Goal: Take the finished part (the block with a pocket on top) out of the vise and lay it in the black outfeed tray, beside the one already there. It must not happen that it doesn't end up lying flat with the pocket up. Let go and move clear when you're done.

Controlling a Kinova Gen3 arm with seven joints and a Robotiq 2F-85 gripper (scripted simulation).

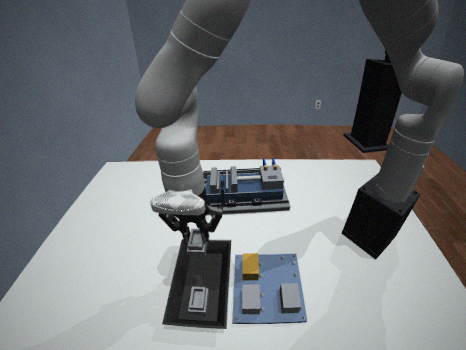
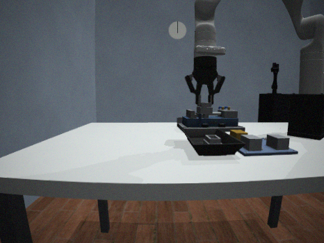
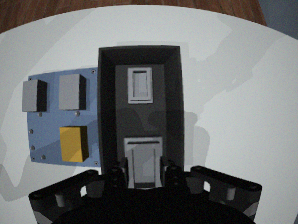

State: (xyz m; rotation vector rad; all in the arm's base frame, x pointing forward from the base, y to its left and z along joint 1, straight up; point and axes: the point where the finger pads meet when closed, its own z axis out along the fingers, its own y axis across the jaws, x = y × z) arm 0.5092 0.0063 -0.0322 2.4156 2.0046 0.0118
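Right now the yellow block is 120 mm below my hand, 120 mm behind it and 30 mm to the left of it. Also, from my hand: blue plate 150 mm behind, 140 mm below, 80 mm to the left; blue vise 280 mm to the right, 160 mm behind, 110 mm below.
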